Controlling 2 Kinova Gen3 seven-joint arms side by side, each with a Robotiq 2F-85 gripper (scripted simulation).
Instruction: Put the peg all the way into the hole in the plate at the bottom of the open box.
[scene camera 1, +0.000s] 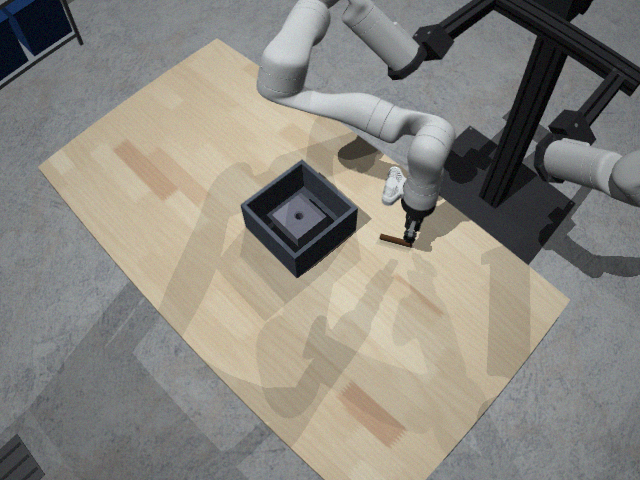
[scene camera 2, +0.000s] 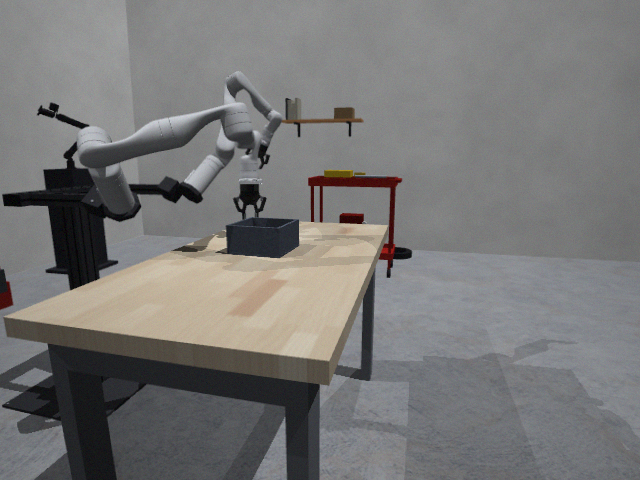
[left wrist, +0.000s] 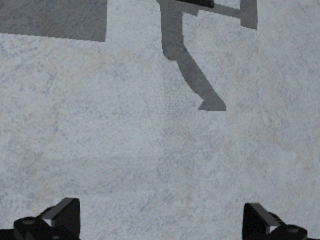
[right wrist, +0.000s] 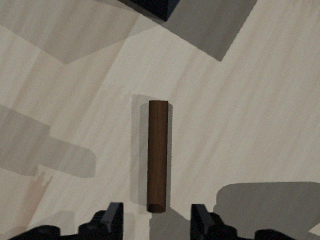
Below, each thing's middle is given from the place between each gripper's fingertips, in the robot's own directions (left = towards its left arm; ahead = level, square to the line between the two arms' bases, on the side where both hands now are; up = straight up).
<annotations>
Right now my right hand is 1 cm short of the brown peg (right wrist: 158, 109), 3 cm to the left of it and 7 cm above it. From my right hand the other things lie so: dark box (scene camera 1: 341, 214): 14 cm ahead, 22 cm to the right, 5 cm below; grey plate (scene camera 1: 299, 220): 14 cm ahead, 22 cm to the right, 3 cm below.
The brown peg is 840 mm to the right of my left hand, 310 mm ahead of it and 260 mm below it. The rest, counted from my left hand: dark box 1030 mm to the right, 440 mm ahead, 240 mm below; grey plate 1030 mm to the right, 440 mm ahead, 220 mm below.
</annotations>
